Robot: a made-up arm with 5 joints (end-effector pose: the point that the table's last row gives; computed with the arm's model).
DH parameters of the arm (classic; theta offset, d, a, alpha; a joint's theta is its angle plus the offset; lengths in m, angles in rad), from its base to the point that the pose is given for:
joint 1: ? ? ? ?
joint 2: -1.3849 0 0.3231 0
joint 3: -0.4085 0 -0.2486 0
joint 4: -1.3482 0 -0.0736 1.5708
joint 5: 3.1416 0.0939 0 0
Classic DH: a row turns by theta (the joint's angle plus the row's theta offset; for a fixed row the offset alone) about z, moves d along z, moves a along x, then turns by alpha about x.
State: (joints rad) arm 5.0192 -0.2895 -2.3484 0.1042 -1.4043
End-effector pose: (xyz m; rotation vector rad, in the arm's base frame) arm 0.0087 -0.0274 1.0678 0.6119 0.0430 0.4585
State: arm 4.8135 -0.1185 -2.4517 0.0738 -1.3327
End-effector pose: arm 0.0105 -0.1038 1.0638 0.6467 -0.0444 0.3273
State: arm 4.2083 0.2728 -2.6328 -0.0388 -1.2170
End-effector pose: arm -0.1373 -0.2488 1.0079 0.6761 -0.3092 -0.1433
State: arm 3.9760 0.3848 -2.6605 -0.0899 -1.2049
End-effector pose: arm -0.2263 -0.2496 0.9779 0.6647 -0.4086 -0.3516
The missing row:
joint 1: 0 0.3885 0 -1.5708
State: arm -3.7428 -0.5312 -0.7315 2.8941 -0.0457
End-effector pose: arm -0.0331 0.0227 0.6035 0.4202 1.4736 -0.5175
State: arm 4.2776 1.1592 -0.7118 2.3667 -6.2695
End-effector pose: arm -0.0672 -0.1447 0.2837 -0.1842 0.2930 1.1389
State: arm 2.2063 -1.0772 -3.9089 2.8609 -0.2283
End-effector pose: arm 0.2546 -0.3451 0.5852 -0.3709 -1.0053 -1.0572
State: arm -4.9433 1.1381 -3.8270 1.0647 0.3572
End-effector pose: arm 0.1052 0.4476 0.7880 -1.4391 -0.7701 -1.1383
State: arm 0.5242 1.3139 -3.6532 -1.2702 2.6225
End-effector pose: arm 0.3034 0.1754 0.6700 0.2332 -0.4057 0.0050
